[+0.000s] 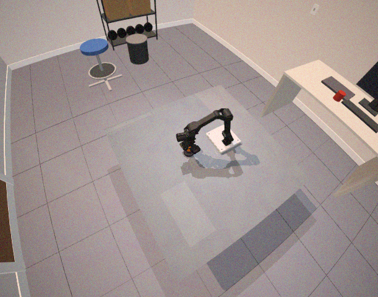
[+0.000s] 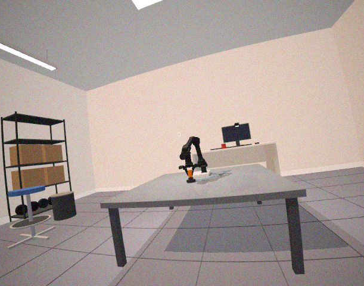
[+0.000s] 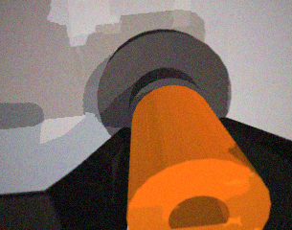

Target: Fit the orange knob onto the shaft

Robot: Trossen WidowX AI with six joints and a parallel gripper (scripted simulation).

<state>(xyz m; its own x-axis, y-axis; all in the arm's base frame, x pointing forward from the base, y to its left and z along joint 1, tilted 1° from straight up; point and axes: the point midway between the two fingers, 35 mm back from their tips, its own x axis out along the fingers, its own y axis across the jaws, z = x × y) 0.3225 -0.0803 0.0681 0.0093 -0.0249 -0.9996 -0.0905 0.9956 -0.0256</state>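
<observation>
Right now the D-shaft pedestal is 3 cm below my gripper tip. From my gripper tip the other things lie so: orange knob: 2 cm above.
</observation>
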